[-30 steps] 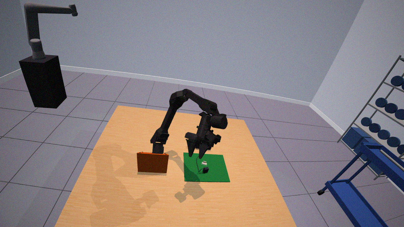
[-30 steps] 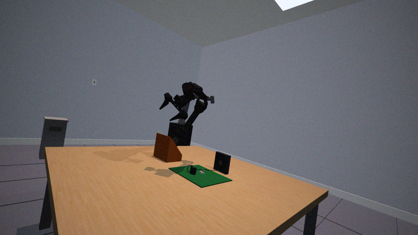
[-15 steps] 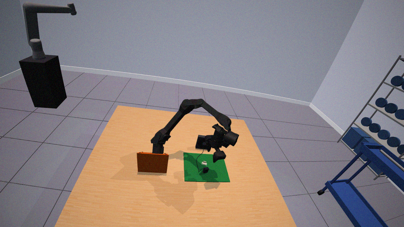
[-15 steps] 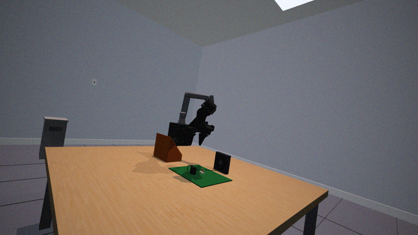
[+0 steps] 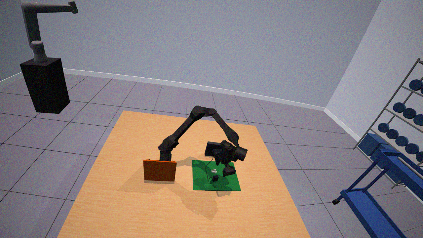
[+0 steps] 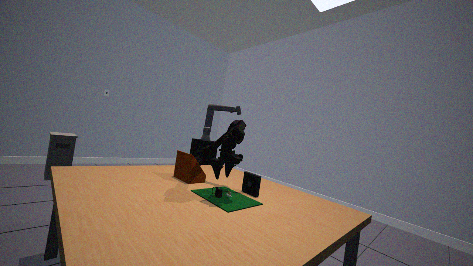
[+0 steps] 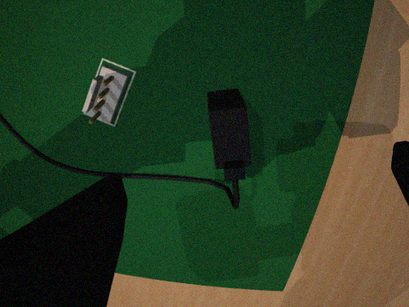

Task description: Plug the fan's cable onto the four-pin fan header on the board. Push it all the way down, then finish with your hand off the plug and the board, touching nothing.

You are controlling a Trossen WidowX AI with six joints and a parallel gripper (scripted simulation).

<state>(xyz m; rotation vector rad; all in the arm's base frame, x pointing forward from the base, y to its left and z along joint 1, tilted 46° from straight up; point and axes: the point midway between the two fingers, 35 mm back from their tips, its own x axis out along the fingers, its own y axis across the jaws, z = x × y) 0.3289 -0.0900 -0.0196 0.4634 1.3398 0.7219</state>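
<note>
Right now the black plug is 8 cm below my gripper tip and 1 cm behind it. From my gripper tip the other things lie so: black fan 23 cm to the left, 4 cm below, 2 cm ahead; then green board 12 cm below, 5 cm to the left.
</note>
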